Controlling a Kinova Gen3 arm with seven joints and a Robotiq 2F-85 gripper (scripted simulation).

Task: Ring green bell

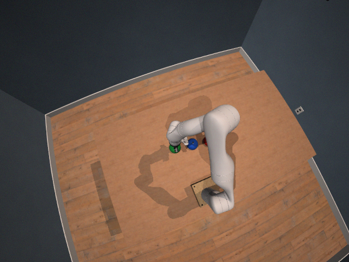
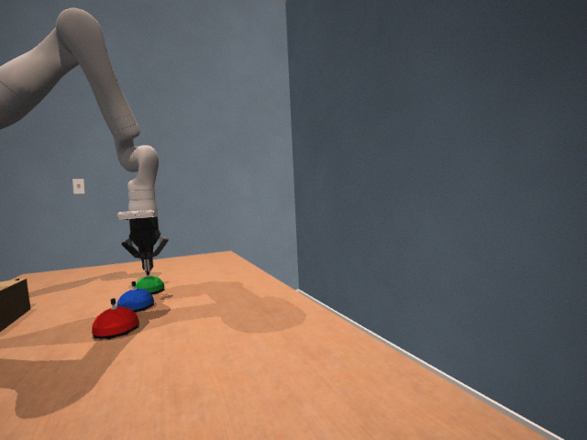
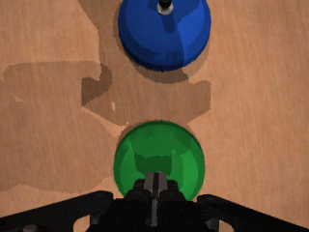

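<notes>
The green bell lies 4 cm below my hand. Also, from my hand: red bell 25 cm to the right, 6 cm behind, 4 cm below; blue bell 13 cm to the right, 4 cm below, 3 cm behind.
</notes>
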